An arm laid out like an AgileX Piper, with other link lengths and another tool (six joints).
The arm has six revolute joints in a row. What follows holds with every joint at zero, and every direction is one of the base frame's.
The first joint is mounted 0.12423 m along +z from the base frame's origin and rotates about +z.
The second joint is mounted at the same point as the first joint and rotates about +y.
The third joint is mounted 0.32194 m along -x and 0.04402 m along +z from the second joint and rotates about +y.
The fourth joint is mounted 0.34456 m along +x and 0.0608 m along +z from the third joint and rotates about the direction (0.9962, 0, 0.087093).
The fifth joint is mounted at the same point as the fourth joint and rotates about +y.
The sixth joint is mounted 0.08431 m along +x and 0.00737 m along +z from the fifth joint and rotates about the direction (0.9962, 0, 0.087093).
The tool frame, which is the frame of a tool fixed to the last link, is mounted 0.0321 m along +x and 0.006 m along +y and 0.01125 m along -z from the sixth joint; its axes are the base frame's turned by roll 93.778, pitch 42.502 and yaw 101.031 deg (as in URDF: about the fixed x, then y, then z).
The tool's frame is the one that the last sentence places.
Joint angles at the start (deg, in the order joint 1, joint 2, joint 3, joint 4, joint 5, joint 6):
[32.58 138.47 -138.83 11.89 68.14 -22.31]
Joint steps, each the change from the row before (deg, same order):
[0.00 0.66 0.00 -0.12 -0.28 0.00]
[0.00 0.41 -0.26 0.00 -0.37 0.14]
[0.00 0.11 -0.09 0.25 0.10 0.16]
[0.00 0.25 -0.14 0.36 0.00 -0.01]
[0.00 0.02 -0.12 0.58 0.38 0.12]
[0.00 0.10 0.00 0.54 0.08 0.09]
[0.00 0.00 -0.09 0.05 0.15 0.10]
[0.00 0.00 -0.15 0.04 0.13 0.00]
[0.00 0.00 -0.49 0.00 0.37 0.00]
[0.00 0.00 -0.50 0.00 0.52 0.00]
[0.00 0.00 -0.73 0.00 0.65 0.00]
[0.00 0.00 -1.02 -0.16 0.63 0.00]
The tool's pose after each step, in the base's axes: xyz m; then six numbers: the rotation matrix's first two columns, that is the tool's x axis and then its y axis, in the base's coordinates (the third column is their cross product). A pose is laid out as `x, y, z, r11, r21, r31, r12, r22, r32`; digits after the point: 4 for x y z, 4 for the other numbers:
0.5399, 0.3726, 0.2530, -0.9852, -0.1071, -0.1338, -0.1502, 0.9155, 0.3733
0.5414, 0.3736, 0.2503, -0.9853, -0.1033, -0.1362, -0.1479, 0.9149, 0.3755
0.5412, 0.3741, 0.2496, -0.9862, -0.1012, -0.1314, -0.1443, 0.9139, 0.3793
0.5414, 0.3750, 0.2479, -0.9867, -0.1013, -0.1270, -0.1430, 0.9123, 0.3838
0.5403, 0.3757, 0.2484, -0.9879, -0.1009, -0.1175, -0.1394, 0.9097, 0.3911
0.5397, 0.3766, 0.2475, -0.9889, -0.0998, -0.1100, -0.1359, 0.9071, 0.3983
0.5395, 0.3766, 0.2480, -0.9892, -0.0989, -0.1081, -0.1343, 0.9070, 0.3991
0.5393, 0.3766, 0.2490, -0.9892, -0.0994, -0.1081, -0.1348, 0.9066, 0.3998
0.5390, 0.3765, 0.2520, -0.9888, -0.1008, -0.1102, -0.1370, 0.9060, 0.4006
0.5385, 0.3762, 0.2550, -0.9886, -0.1029, -0.1102, -0.1389, 0.9058, 0.4004
0.5378, 0.3759, 0.2594, -0.9881, -0.1055, -0.1119, -0.1420, 0.9051, 0.4008
0.5375, 0.3754, 0.2657, -0.9870, -0.1075, -0.1196, -0.1471, 0.9043, 0.4008

